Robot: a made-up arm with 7 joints. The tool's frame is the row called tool. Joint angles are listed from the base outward.
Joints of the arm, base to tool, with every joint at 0 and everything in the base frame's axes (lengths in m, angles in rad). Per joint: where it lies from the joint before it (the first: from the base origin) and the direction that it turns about. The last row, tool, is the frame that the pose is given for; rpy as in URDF.
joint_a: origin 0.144 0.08 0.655 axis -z
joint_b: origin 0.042 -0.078 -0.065 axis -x
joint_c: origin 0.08 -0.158 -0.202 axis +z
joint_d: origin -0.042 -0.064 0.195 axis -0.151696 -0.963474 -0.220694
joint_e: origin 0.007 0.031 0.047 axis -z
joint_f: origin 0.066 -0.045 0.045 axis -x
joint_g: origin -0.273 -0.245 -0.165 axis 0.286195 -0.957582 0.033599
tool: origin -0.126 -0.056 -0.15 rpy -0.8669 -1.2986 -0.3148
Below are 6 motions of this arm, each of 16 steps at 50 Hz.
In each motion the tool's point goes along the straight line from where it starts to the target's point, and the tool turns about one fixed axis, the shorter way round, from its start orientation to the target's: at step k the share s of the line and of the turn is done. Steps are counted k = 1, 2, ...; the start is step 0. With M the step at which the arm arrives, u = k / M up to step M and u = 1 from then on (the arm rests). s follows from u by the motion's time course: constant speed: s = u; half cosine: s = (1 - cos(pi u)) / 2; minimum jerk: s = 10 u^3 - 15 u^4 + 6 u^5.
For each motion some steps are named. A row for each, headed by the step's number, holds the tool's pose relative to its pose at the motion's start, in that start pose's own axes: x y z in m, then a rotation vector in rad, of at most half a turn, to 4 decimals.
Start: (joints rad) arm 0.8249 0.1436 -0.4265 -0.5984 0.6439 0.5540 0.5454
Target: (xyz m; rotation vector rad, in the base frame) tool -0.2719 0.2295 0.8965 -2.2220 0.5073 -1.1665
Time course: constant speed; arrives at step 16
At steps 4, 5, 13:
4: 0.0338 -0.0177 0.0172 -0.0360 0.0099 0.0939
5: 0.0423 -0.0221 0.0215 -0.0451 0.0124 0.1174
13: 0.1099 -0.0575 0.0558 -0.1171 0.0323 0.3052

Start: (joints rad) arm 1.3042 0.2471 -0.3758 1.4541 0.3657 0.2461 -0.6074
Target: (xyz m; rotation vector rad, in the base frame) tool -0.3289 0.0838 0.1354 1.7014 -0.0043 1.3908
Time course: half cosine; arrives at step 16
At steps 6, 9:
6: 0.0042 -0.0190 0.0041 -0.0482 -0.0148 0.0044
9: 0.0081 -0.0367 0.0079 -0.0934 -0.0286 0.0085

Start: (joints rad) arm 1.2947 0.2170 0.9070 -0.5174 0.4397 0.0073 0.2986
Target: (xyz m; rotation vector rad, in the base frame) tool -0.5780 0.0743 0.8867 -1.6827 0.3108 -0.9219
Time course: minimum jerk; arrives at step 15
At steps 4, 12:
4: 0.0142 -0.0194 0.0279 -0.0442 0.0258 0.0661
12: 0.1099 -0.1500 0.2154 -0.3417 0.1997 0.5106

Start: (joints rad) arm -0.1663 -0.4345 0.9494 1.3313 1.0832 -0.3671 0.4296
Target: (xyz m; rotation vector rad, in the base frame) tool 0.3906 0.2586 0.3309 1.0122 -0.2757 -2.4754
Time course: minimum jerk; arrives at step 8
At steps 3, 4, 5, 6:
3: -0.0100 0.0059 0.0043 0.0009 0.0118 -0.0310
4: -0.0182 0.0107 0.0078 0.0016 0.0215 -0.0563
5: -0.0264 0.0156 0.0113 0.0023 0.0312 -0.0817
6: -0.0327 0.0193 0.0140 0.0029 0.0386 -0.1010

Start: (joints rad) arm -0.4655 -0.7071 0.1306 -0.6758 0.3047 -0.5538 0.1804
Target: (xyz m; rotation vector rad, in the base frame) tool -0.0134 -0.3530 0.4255 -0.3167 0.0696 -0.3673
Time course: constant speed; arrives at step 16
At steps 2, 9, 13, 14, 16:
2: 0.0091 -0.0019 0.0131 -0.0262 0.0025 0.0218
9: 0.0409 -0.0085 0.0590 -0.1179 0.0114 0.0981
13: 0.0591 -0.0123 0.0853 -0.1703 0.0164 0.1417
14: 0.0636 -0.0133 0.0918 -0.1834 0.0177 0.1526
16: 0.0727 -0.0151 0.1049 -0.2096 0.0202 0.1744

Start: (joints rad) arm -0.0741 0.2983 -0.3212 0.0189 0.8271 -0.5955 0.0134
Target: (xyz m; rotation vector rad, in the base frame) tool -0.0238 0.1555 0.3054 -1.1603 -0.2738 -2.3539
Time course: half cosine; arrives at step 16
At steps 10, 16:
10: 0.0141 -0.0711 0.1270 -0.3654 0.0842 0.0104
16: 0.0204 -0.1029 0.1837 -0.5286 0.1218 0.0151

